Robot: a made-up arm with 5 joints.
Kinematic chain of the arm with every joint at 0, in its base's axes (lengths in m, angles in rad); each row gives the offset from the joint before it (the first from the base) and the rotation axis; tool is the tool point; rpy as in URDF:
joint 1: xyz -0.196 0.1 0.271 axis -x
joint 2: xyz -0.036 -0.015 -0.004 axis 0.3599 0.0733 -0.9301
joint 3: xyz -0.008 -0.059 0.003 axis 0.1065 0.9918 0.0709
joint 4: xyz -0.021 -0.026 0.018 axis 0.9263 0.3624 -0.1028
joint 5: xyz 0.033 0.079 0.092 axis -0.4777 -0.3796 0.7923
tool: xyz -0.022 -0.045 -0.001 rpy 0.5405 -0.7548 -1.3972
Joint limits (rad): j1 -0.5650..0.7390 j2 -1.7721..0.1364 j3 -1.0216..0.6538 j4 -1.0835..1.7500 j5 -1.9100..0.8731
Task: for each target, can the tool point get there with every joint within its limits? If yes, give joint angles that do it. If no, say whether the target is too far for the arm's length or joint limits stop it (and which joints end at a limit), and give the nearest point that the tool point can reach.
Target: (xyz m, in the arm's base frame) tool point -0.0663 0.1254 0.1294
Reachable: no: joint limits stop it (at a limit: joint 1, joint 2, joint 3, joint 5) | nearest point -0.0673 0.1634 0.2553 | short by 0.131 m
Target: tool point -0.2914 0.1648 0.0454
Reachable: no: joint limits stop it (at a limit: joint 1, joint 3, joint 4, joint 5) | nearest point -0.2600 0.1116 0.1854 | short by 0.153 m
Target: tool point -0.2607 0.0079 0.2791
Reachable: yes | joints -0.1795 -1.4309 -0.8702 -0.5522 -0.4246
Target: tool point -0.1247 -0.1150 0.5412
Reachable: no: too far | nearest point -0.1665 -0.0369 0.4431 | short by 0.132 m
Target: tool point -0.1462 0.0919 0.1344
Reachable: no: joint limits stop it (at a limit: joint 1, joint 2, joint 3, joint 4) | nearest point -0.2261 0.0785 0.1886 | short by 0.097 m
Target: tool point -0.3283 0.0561 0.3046
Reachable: yes | joints -0.1419 -0.1591 -0.7987 -0.1492 -0.6508
